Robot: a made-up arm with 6 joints.
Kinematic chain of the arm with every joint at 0, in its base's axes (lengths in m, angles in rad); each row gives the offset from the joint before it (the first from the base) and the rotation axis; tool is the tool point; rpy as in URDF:
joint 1: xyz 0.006 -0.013 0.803 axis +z
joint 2: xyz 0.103 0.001 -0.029 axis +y
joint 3: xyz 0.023 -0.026 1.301 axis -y
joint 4: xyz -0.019 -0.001 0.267 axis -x
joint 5: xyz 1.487 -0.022 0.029 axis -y
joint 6: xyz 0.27 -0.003 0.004 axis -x
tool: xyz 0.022 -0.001 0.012 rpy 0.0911 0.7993 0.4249
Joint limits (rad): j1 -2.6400..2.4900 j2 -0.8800..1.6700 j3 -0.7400..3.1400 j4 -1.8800..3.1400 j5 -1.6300..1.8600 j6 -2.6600..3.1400
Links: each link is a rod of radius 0.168 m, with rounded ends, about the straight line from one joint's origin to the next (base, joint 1, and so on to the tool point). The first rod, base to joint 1, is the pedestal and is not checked.
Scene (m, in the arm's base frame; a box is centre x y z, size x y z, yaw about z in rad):
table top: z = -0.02
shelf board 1: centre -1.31 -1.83 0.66 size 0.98 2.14 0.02 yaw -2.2
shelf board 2: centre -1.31 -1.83 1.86 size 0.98 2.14 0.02 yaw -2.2
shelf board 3: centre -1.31 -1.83 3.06 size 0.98 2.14 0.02 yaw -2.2
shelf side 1: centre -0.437 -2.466 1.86 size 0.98 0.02 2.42 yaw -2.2
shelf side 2: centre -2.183 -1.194 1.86 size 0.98 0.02 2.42 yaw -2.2
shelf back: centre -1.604 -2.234 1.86 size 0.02 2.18 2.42 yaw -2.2
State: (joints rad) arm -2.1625 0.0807 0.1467 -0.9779 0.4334 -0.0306
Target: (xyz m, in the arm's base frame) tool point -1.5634 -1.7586 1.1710
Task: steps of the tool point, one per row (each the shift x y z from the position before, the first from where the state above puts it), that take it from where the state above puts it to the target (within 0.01 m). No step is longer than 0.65 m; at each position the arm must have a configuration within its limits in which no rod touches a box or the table.
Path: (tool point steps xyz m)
1: 0.5289 -0.1484 -0.2769
2: 0.5167 0.0607 -0.3073
3: 0.4195 0.2398 -0.3288
4: -0.3699 -0.2333 -0.1407
5: -0.4734 -0.0987 -0.1969
6: -0.5157 0.0823 -0.2497
7: -0.2284 -0.0884 0.0769
8: -0.2219 -0.0564 0.0744

